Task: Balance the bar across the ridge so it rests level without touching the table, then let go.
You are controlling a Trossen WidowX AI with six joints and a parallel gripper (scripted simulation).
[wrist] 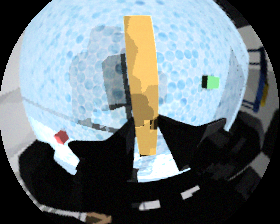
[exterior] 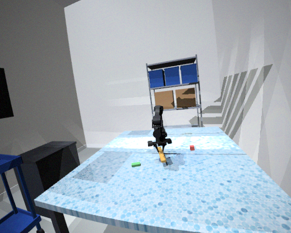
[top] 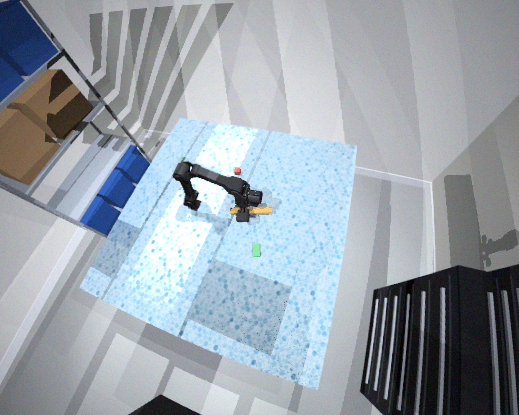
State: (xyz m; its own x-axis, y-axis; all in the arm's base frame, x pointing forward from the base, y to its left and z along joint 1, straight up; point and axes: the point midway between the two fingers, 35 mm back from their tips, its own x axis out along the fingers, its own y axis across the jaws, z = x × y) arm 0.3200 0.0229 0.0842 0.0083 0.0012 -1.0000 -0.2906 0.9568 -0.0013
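Right now my gripper tip is 3 cm short of the bar and 1 cm to the right of it. The rest, counted from my gripper tip: red block 25 cm to the left, 15 cm behind, 3 cm below; then green block 18 cm to the right, 11 cm ahead, 4 cm below.
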